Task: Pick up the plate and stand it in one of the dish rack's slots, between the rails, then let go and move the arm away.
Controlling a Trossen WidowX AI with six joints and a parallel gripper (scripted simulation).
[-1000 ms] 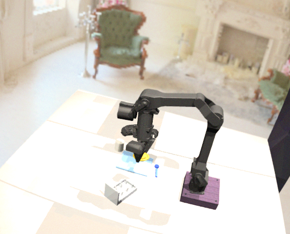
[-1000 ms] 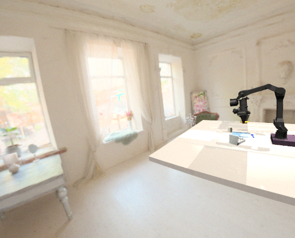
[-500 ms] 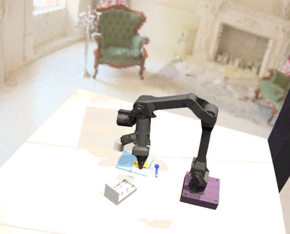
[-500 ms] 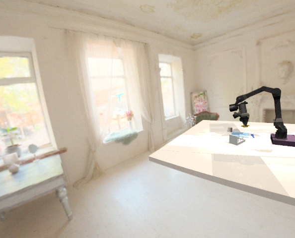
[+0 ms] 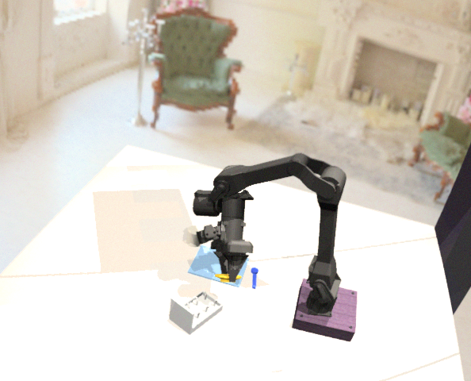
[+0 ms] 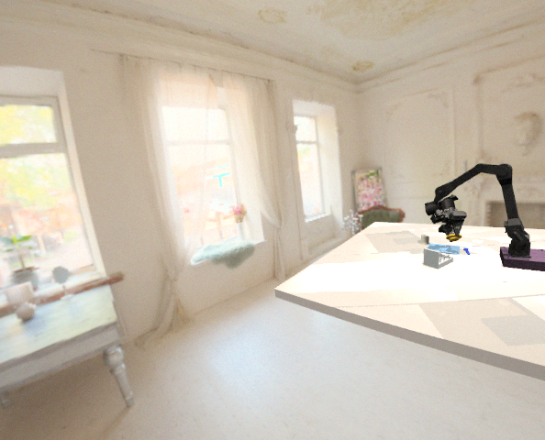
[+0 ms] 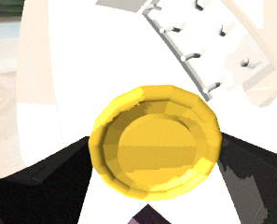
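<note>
Now: the grey dish rack 60 mm ahead of my gripper tip, 30 mm to the left of it and 80 mm below it. Also, from my gripper tip: blue spoon 80 mm behind, 150 mm to the right, 100 mm below; yellow plate 10 mm above; light blue mat 20 mm ahead, 170 mm to the right, 100 mm below.
</note>
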